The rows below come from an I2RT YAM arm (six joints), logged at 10 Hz.
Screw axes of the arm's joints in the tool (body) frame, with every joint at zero. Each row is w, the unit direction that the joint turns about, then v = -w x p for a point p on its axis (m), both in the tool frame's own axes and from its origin. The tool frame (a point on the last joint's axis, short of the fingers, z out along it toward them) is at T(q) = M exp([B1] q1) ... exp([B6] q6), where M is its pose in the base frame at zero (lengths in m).
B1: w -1 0 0 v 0 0.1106 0
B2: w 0 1 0 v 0.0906 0 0.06
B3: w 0 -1 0 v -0.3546 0 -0.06
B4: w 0 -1 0 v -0.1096 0 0
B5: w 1 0 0 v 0 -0.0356 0
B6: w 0 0 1 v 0 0 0
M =
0 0 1 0.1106
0 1 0 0
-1 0 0 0.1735
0 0 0 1
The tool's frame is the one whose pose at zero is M.
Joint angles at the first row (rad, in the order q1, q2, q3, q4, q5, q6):
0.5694 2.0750 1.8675 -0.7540 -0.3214 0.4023
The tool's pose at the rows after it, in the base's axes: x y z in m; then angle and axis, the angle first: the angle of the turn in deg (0 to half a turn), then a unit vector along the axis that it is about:
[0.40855, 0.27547, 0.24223, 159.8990, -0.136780, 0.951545, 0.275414]
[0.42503, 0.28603, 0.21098, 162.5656, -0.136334, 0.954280, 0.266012]
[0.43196, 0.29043, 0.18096, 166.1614, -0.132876, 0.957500, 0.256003]
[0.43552, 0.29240, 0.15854, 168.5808, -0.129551, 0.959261, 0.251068]
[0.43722, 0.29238, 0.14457, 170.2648, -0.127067, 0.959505, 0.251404]
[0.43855, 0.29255, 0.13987, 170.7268, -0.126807, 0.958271, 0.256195]
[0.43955, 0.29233, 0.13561, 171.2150, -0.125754, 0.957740, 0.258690]
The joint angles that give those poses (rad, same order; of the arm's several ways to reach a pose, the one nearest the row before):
0.5693 2.2318 2.0338 -0.7978 -0.3370 0.3843
0.5690 2.3539 2.1277 -0.8215 -0.3431 0.3778
0.5682 2.4355 2.1658 -0.8444 -0.3542 0.3756
0.5671 2.4882 2.1796 -0.8482 -0.3645 0.3759
0.5644 2.5176 2.1819 -0.8474 -0.3790 0.3763
0.5625 2.5290 2.1841 -0.8410 -0.3920 0.3767
0.5606 2.5389 2.1861 -0.8383 -0.4007 0.3775

